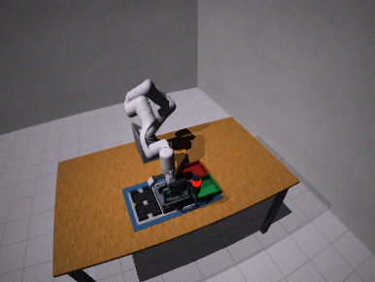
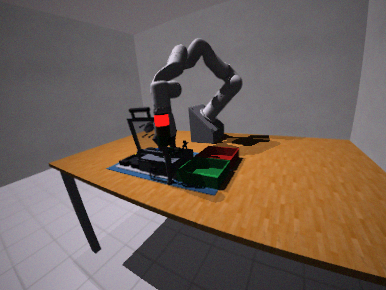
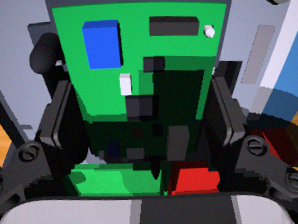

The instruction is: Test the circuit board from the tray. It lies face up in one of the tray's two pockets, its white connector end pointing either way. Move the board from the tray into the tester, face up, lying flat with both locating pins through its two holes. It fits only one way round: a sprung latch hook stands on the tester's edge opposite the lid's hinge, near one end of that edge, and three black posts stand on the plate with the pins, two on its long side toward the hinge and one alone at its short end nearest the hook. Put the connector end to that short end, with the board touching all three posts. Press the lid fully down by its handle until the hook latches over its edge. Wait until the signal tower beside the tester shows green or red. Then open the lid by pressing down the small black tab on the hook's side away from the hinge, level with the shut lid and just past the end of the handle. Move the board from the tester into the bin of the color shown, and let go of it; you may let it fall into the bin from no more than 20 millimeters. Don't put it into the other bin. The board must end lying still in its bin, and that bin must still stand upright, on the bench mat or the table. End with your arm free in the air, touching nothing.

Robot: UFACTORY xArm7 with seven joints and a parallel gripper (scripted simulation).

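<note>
Now: hand 1 cm above the green circuit board. Also, from my hand: grey tester plate: 1 cm to the left, 1 cm below, 1 cm ahead; tester lid: 12 cm ahead, 10 cm above, 1 cm to the left; green bin: 20 cm to the left, 7 cm below, 4 cm ahead.
</note>
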